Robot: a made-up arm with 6 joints. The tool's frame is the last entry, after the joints.
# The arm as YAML. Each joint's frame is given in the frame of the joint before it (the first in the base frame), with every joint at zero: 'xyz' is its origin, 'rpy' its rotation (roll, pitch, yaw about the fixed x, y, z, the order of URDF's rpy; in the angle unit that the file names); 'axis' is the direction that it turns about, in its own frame. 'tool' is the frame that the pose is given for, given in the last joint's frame.
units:
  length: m
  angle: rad
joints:
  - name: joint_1
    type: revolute
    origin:
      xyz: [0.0, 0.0, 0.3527]
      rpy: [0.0, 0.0, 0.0]
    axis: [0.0, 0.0, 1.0]
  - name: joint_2
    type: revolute
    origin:
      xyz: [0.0, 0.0, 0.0]
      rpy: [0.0, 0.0, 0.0]
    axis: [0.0, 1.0, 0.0]
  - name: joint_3
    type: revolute
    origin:
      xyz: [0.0, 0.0, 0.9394]
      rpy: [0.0, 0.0, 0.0]
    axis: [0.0, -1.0, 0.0]
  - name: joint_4
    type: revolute
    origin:
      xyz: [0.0, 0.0, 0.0]
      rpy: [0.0, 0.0, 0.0]
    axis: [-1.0, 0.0, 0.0]
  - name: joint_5
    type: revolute
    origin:
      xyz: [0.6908, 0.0, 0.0]
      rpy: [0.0, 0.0, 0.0]
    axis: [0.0, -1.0, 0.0]
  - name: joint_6
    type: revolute
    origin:
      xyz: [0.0, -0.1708, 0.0]
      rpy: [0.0, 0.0, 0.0]
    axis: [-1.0, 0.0, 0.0]
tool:
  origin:
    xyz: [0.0, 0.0, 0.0]
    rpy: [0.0, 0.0, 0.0]
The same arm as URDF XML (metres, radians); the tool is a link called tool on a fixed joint. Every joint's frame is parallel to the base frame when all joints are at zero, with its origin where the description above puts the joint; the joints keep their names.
<robot name="arm">
<joint name="tool_joint" type="fixed"><parent link="link6"/><child link="tool"/><origin xyz="0 0 0" rpy="0 0 0"/></joint>
<joint name="joint_6" type="continuous"><parent link="link5"/><child link="link6"/><origin xyz="0 -0.1708 0" rpy="0 0 0"/><axis xyz="-1 0 0"/></joint>
<joint name="joint_5" type="continuous"><parent link="link4"/><child link="link5"/><origin xyz="0.6908 0 0" rpy="0 0 0"/><axis xyz="0 -1 0"/></joint>
<joint name="joint_4" type="continuous"><parent link="link3"/><child link="link4"/><origin xyz="0 0 0" rpy="0 0 0"/><axis xyz="-1 0 0"/></joint>
<joint name="joint_3" type="continuous"><parent link="link2"/><child link="link3"/><origin xyz="0 0 0.9394" rpy="0 0 0"/><axis xyz="0 -1 0"/></joint>
<joint name="joint_2" type="continuous"><parent link="link1"/><child link="link2"/><origin xyz="0 0 0" rpy="0 0 0"/><axis xyz="0 1 0"/></joint>
<joint name="joint_1" type="continuous"><parent link="base"/><child link="link1"/><origin xyz="0 0 0.3527" rpy="0 0 0"/><axis xyz="0 0 1"/></joint>
<link name="base"/>
<link name="link1"/>
<link name="link2"/>
<link name="link3"/>
<link name="link4"/>
<link name="link5"/>
<link name="link6"/>
<link name="tool"/>
</robot>

